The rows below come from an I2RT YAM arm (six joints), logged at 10 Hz.
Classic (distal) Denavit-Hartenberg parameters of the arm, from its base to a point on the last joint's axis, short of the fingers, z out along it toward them. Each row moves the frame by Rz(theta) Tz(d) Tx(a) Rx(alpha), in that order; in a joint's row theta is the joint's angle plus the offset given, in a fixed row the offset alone. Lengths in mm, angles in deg.
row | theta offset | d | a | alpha
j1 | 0 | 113.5 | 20 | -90
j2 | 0 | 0 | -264 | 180
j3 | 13.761 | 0 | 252.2 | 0
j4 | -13.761 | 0 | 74 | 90
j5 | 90 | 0 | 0 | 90
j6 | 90 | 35.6 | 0 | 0
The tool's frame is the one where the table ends.
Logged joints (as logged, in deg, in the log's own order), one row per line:
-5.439, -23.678, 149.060, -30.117, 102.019, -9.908
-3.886, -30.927, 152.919, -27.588, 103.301, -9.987
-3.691, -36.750, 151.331, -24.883, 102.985, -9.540
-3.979, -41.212, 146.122, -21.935, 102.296, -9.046
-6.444, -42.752, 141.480, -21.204, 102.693, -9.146
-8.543, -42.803, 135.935, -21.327, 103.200, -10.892
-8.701, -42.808, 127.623, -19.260, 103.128, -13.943
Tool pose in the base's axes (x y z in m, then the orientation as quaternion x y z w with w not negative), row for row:
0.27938, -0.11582, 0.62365, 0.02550, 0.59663, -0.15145, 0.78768
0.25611, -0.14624, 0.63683, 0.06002, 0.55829, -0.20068, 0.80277
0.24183, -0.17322, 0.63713, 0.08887, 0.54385, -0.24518, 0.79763
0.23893, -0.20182, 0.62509, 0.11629, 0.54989, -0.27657, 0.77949
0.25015, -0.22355, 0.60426, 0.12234, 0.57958, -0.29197, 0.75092
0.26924, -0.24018, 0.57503, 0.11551, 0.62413, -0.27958, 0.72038
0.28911, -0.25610, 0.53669, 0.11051, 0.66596, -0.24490, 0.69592
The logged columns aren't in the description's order. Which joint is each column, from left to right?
Columns, left to right: j6, j1, j3, j4, j2, j5.
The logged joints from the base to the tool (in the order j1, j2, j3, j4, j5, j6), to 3 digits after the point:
-23.678, 102.019, 149.060, -30.117, -9.908, -5.439
-30.927, 103.301, 152.919, -27.588, -9.987, -3.886
-36.750, 102.985, 151.331, -24.883, -9.540, -3.691
-41.212, 102.296, 146.122, -21.935, -9.046, -3.979
-42.752, 102.693, 141.480, -21.204, -9.146, -6.444
-42.803, 103.200, 135.935, -21.327, -10.892, -8.543
-42.808, 103.128, 127.623, -19.260, -13.943, -8.701

